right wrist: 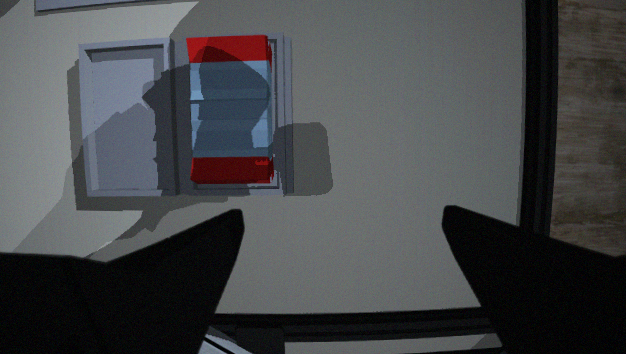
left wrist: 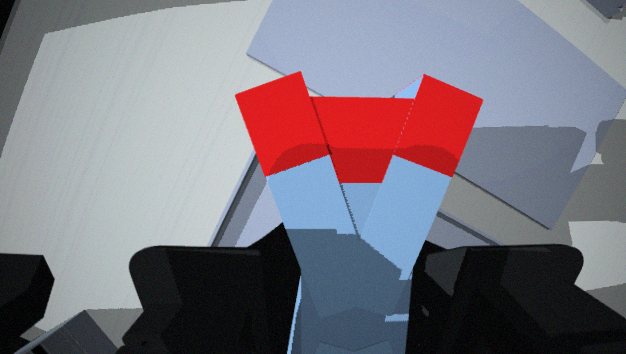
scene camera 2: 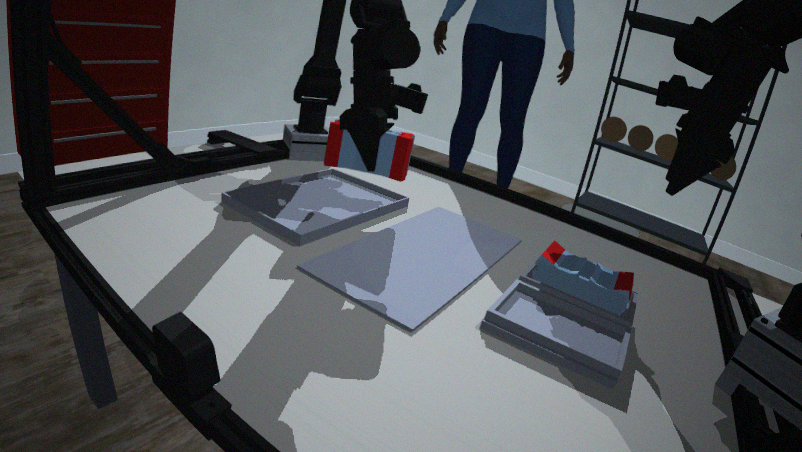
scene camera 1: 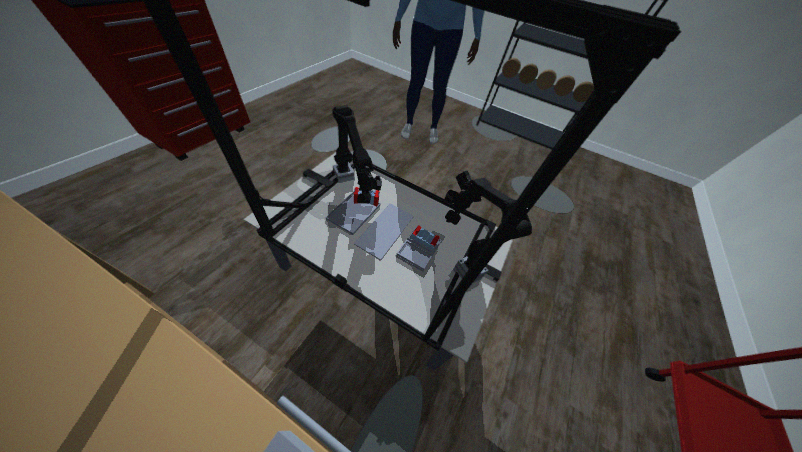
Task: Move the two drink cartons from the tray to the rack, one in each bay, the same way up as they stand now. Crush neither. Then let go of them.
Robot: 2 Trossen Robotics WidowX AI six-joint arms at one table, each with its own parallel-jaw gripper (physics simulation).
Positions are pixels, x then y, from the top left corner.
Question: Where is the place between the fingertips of my left gripper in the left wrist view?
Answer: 330,216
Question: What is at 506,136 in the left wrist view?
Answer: A flat grey mat.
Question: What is my right gripper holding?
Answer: Nothing.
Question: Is my right gripper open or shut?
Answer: Open.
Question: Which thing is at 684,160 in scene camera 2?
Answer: My right gripper.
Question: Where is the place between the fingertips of my left gripper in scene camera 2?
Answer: At 372,169
